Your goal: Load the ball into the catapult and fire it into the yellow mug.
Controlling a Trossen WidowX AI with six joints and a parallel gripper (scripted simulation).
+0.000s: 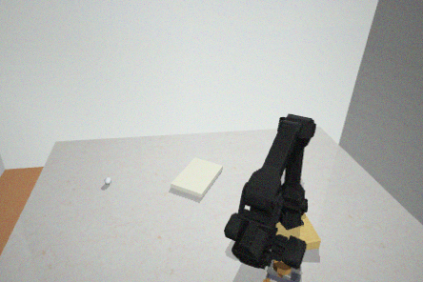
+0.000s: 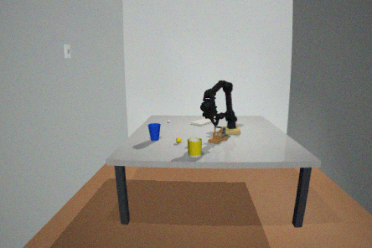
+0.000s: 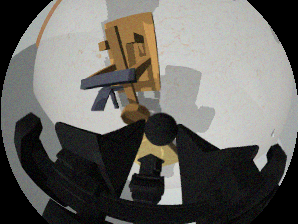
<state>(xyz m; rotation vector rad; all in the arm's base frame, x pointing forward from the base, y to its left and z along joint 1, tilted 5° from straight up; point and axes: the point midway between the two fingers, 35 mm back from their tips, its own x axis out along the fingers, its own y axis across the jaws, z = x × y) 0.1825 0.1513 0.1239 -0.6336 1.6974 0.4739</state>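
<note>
Now: the catapult 30 mm behind my gripper tip, 60 mm to the left of it and 50 mm below it. Round my gripper tip: black ball (10 mm above); yellow mug (210 mm ahead, 330 mm to the left, 80 mm below); yellow ball (300 mm ahead, 90 mm to the left, 90 mm below).
</note>
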